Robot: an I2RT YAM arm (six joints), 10 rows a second.
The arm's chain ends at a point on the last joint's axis. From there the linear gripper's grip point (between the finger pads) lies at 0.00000 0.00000 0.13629 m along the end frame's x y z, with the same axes.
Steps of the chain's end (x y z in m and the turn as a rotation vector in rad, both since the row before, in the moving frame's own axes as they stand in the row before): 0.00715, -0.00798, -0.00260, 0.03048, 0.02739, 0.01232; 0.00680, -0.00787, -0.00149, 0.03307, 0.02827, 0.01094; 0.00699, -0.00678, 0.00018, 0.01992, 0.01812, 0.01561; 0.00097, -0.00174, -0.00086, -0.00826, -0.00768, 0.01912; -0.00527, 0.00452, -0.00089, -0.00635, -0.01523, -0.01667; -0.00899, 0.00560, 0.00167, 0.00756, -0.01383, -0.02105; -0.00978, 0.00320, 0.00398, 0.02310, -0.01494, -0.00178
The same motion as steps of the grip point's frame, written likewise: 0.01091, -0.01211, -0.00271, 0.03048, 0.02739, 0.01232; 0.01068, -0.01235, -0.00162, 0.03307, 0.02827, 0.01094; 0.00948, -0.00948, 0.00013, 0.01992, 0.01812, 0.01561; -0.00009, -0.00062, -0.00087, -0.00826, -0.00768, 0.01912; -0.00734, 0.00540, -0.00091, -0.00635, -0.01523, -0.01667; -0.01089, 0.00459, 0.00165, 0.00756, -0.01383, -0.02105; -0.01182, 0.00005, 0.00393, 0.02310, -0.01494, -0.00178
